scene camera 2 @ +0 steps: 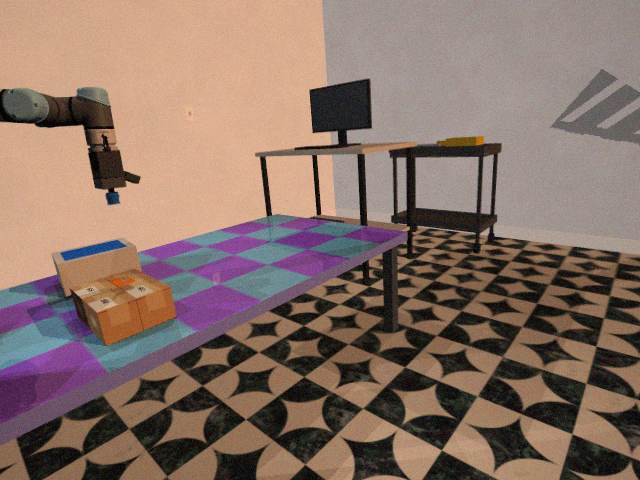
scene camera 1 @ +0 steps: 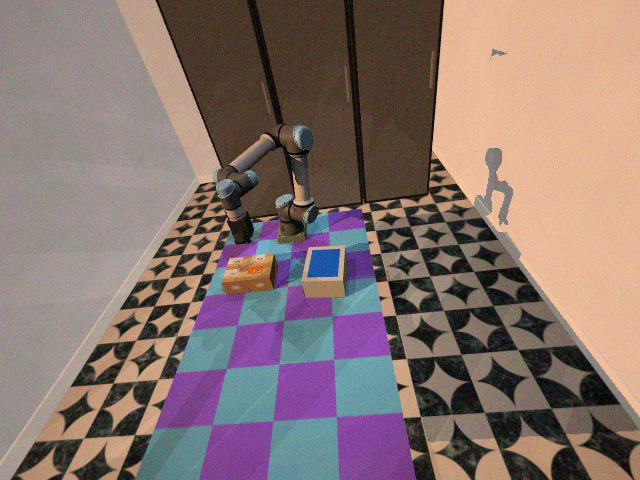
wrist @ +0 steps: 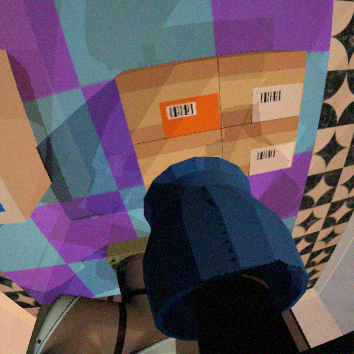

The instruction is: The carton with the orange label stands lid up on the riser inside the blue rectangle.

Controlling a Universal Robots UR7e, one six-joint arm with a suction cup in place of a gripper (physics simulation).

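Where they show: hand, its tool point: (scene camera 2: 113,203) (scene camera 1: 247,241) (wrist: 198,206); arm's base, origin of its link: (scene camera 1: 292,228).
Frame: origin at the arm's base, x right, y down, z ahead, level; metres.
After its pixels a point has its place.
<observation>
The carton with the orange label (scene camera 1: 255,269) @[y -0.044, x 0.150, z 0.395 m] (scene camera 2: 123,280) @[y -0.046, x 0.148, z 0.405 m] (wrist: 145,112) @[y -0.046, x 0.090, z 0.415 m] lies label up on the checkered table, packed against several cartons with white labels (scene camera 1: 232,279) @[y -0.048, x 0.260, z 0.458 m] (scene camera 2: 111,321) @[y -0.011, x 0.323, z 0.311 m] (wrist: 240,107) @[y -0.046, x 0.222, z 0.403 m]. The beige riser (scene camera 1: 324,289) @[y -0.013, x -0.219, z 0.549 m] (scene camera 2: 98,264) @[y -0.040, x -0.126, z 0.408 m] (wrist: 22,155) @[y -0.007, x -0.128, z 0.377 m] stands apart beside them, right of them in scene camera 1. The blue rectangle (scene camera 1: 324,262) @[y -0.073, x -0.226, z 0.423 m] (scene camera 2: 93,250) @[y -0.073, x -0.209, z 0.420 m] (wrist: 1,206) @[y -0.073, x -0.160, z 0.327 m] covers most of its top, with no carton on it. My suction gripper (scene camera 1: 245,240) (scene camera 2: 112,199) (wrist: 197,182) is open and holds nothing. It hangs well above the table, on the arm's side of the cartons, and hides part of one white-labelled carton in the wrist view.
The checkered table (scene camera 1: 305,390) @[y 0.047, x -0.143, z 0.997 m] (scene camera 2: 320,239) @[y 0.047, x 0.144, z 1.242 m] carries the cartons, the riser and the arm's base (scene camera 1: 292,236) @[y 0.004, x -0.010, z 0.080 m]. Tall dark cabinets (scene camera 1: 315,103) stand behind the arm. A desk (scene camera 2: 382,147) with a monitor (scene camera 2: 341,106) and a dark cart (scene camera 2: 488,150) stand beyond the table.
</observation>
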